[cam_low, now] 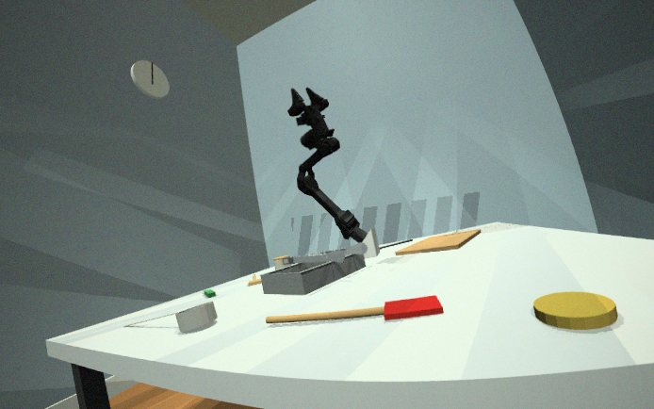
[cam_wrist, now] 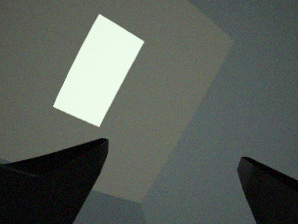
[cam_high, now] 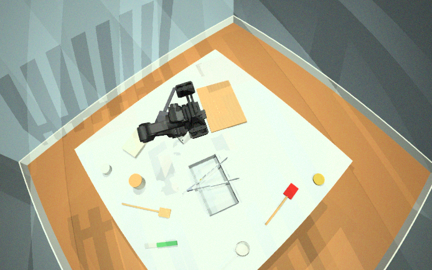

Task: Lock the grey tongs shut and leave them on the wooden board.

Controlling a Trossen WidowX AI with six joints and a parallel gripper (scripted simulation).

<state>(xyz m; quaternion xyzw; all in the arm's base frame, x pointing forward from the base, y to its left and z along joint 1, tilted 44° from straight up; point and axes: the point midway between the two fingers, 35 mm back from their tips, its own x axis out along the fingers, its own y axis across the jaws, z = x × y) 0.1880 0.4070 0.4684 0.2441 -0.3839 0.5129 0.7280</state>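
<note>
Now: the yellow mark 63 cm below my gripper tip, 6 cm to the right of it and 3 cm ahead of it. Round my gripper tip: roasting tin: 67 cm below, 9 cm ahead, 2 cm to the right; then red spatula: 69 cm below, 40 cm ahead, 24 cm to the left; then wooden board: 69 cm below, 34 cm to the left, 32 cm behind.
</note>
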